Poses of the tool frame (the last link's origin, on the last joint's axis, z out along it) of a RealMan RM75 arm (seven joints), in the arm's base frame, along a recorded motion.
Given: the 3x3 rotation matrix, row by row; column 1 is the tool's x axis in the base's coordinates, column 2 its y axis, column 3 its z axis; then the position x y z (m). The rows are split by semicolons.
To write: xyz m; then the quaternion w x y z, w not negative. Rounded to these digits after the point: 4 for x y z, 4 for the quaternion.
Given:
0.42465, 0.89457, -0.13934; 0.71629, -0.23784, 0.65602; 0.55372, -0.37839, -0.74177; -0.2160, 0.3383, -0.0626
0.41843, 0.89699, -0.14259; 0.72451, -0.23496, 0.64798; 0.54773, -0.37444, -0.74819; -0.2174, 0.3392, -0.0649
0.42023, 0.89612, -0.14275; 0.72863, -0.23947, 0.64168; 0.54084, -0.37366, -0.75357; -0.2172, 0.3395, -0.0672
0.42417, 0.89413, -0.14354; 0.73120, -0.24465, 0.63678; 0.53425, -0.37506, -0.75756; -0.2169, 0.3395, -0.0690
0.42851, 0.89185, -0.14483; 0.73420, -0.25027, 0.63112; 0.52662, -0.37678, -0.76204; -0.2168, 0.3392, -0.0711
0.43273, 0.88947, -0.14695; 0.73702, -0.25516, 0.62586; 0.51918, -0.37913, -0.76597; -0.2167, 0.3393, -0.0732
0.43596, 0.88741, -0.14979; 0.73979, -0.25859, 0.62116; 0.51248, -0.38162, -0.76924; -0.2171, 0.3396, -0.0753
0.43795, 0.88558, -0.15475; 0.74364, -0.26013, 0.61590; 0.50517, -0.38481, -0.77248; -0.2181, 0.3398, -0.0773
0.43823, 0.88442, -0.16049; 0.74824, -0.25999, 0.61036; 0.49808, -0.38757, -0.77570; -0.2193, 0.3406, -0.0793
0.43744, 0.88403, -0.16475; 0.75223, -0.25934, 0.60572; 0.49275, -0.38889, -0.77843; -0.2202, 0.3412, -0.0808
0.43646, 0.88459, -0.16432; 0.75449, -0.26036, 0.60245; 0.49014, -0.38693, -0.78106; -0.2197, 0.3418, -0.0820
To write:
-0.2160, 0.3383, -0.0626, 0.3336, -0.7753, -0.5194, -0.1336
-0.2174, 0.3392, -0.0649, 0.3299, -0.7749, -0.5232, -0.1307
-0.2172, 0.3395, -0.0672, 0.3268, -0.7767, -0.5229, -0.1281
-0.2169, 0.3395, -0.0690, 0.3248, -0.7788, -0.5217, -0.1254
-0.2168, 0.3392, -0.0711, 0.3226, -0.7812, -0.5204, -0.1222
-0.2167, 0.3393, -0.0732, 0.3208, -0.7832, -0.5192, -0.1188
-0.2171, 0.3396, -0.0753, 0.3194, -0.7848, -0.5183, -0.1155
-0.2181, 0.3398, -0.0773, 0.3183, -0.7859, -0.5183, -0.1115
-0.2193, 0.3406, -0.0793, 0.3172, -0.7864, -0.5190, -0.1073
-0.2202, 0.3412, -0.0808, 0.3161, -0.7866, -0.5200, -0.1042
-0.2197, 0.3418, -0.0820, 0.3143, -0.7871, -0.5206, -0.1035

